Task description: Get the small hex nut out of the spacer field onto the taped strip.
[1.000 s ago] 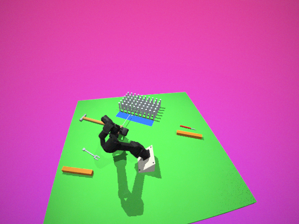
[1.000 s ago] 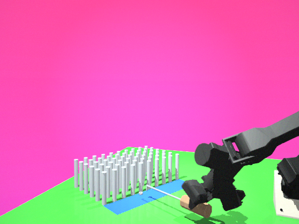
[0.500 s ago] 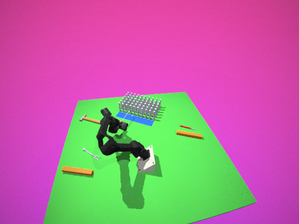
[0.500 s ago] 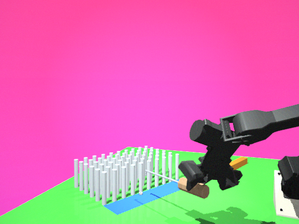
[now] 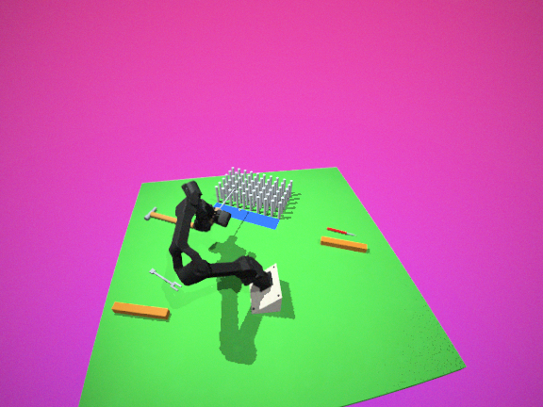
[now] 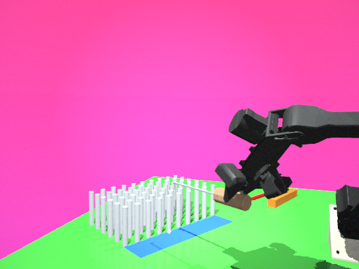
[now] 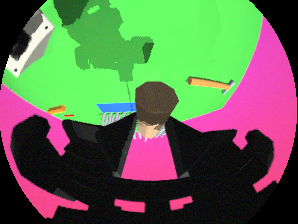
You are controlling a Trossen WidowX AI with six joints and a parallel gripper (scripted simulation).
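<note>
My gripper tip is now 9 cm short of the hook tool and 5 cm to the left of it. From my gripper tip the other things lie so: wrench (23 cm to the left, 20 cm behind, 16 cm below); then blue taped strip (16 cm below, 16 cm ahead, 14 cm to the right); then hex nut (21 cm ahead, 16 cm below, 12 cm to the right).
</note>
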